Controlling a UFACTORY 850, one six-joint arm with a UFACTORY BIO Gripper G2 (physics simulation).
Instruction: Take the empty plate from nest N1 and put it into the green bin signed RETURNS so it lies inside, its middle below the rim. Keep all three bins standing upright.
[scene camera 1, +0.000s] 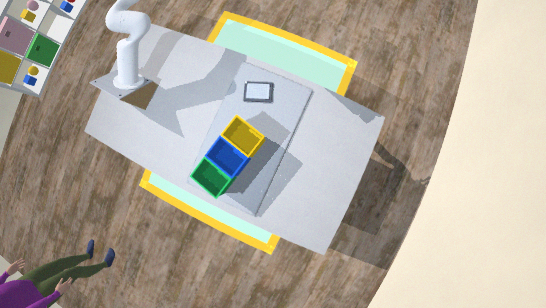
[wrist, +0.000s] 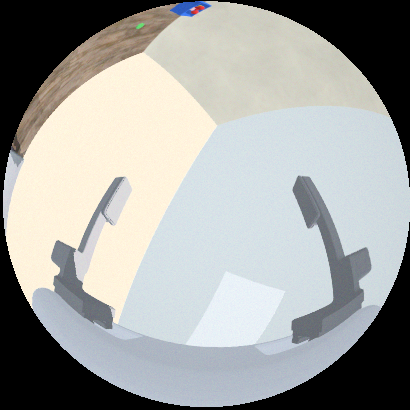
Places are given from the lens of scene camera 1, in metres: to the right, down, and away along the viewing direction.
yellow bin (scene camera 1: 239, 133): -0.19, -0.12, 1.34
green bin (scene camera 1: 211, 178): -0.35, 0.14, 1.34
